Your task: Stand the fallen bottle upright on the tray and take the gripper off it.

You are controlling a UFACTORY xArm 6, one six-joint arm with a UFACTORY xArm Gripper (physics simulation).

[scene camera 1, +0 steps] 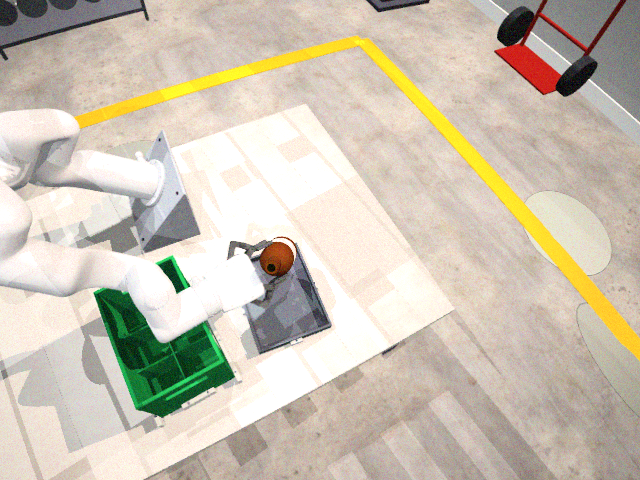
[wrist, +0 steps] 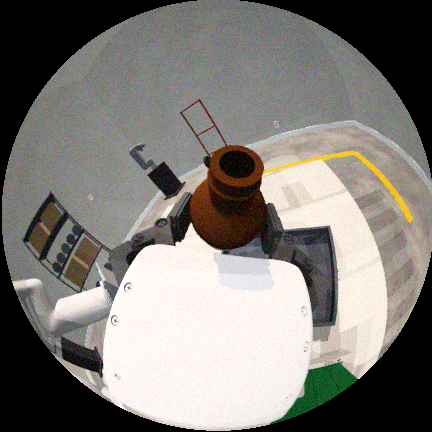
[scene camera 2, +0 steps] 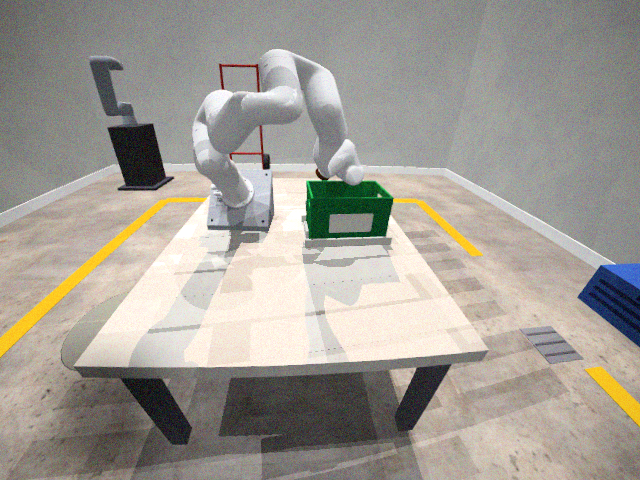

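Seen in the pictures: gripper, fingertip midpoint: (scene camera 1: 279, 258) (wrist: 227, 208); arm's base, origin of the base link: (scene camera 1: 153, 183) (wrist: 109, 298) (scene camera 2: 237, 192).
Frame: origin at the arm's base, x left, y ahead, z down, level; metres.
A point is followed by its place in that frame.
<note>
The brown bottle (scene camera 1: 277, 259) {y 0.405, x 0.195, z -0.119 m} (scene camera 2: 321, 174) {y 0.334, x 0.191, z -0.025 m} (wrist: 227, 220) {y 0.399, x 0.171, z -0.093 m} has its open mouth up in scene camera 1, and a bit of its white part shows behind its shoulder. It looks close to upright, perhaps tilted. My gripper (scene camera 1: 275, 261) {y 0.381, x 0.207, z -0.072 m} (wrist: 227, 208) {y 0.381, x 0.207, z -0.072 m} is shut on the bottle, one finger on each side of its brown body. The bottle is at the far end of the dark grey tray (scene camera 1: 297, 310) {y 0.451, x 0.224, z 0.115 m} (wrist: 322, 255) {y 0.502, x 0.226, z 0.115 m}. Its base is hidden, so I cannot tell whether it touches the tray. In scene camera 2 the fingers and tray are hidden behind the crate and arm.
A green divided crate (scene camera 1: 191, 395) {y 0.548, x -0.081, z 0.067 m} (scene camera 2: 382, 219) {y 0.530, x -0.168, z 0.023 m} (wrist: 330, 385) stands beside the tray, under my forearm. The arm's grey slanted base (scene camera 1: 173, 227) {y 0.128, x 0.009, z 0.045 m} (scene camera 2: 240, 219) {y 0.019, x -0.074, z 0.079 m} is on the pale table (scene camera 1: 336, 222) {y 0.252, x 0.442, z 0.120 m} (scene camera 2: 289, 330) {y 0.235, x -0.551, z 0.120 m}. A red hand truck (scene camera 1: 527, 69) stands on the floor beyond.
</note>
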